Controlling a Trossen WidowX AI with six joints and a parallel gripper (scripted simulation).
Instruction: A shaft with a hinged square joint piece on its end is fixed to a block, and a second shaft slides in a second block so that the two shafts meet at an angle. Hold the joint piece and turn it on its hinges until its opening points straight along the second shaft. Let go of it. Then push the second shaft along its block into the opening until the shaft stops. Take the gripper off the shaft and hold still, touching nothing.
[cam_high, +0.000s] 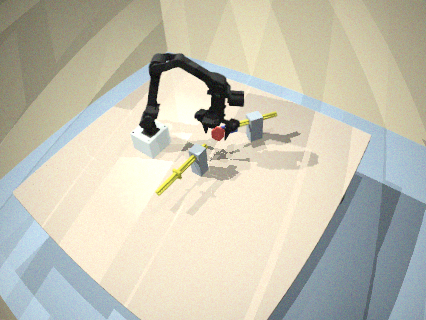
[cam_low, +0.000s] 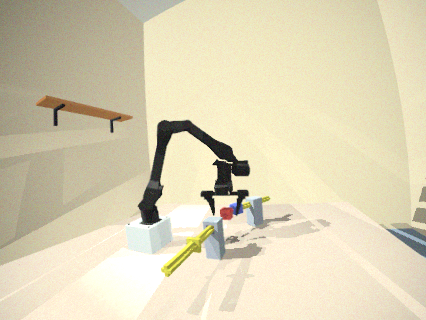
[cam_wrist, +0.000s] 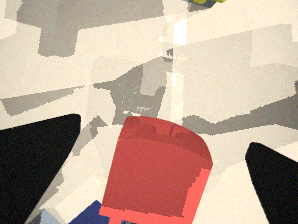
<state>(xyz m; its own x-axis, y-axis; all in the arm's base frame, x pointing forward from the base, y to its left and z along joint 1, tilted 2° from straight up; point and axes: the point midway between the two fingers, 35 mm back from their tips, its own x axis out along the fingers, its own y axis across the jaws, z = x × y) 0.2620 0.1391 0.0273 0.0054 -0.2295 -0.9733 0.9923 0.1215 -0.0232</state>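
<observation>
The red joint piece is 2 cm to the left of my gripper tip and 1 cm above it.
</observation>
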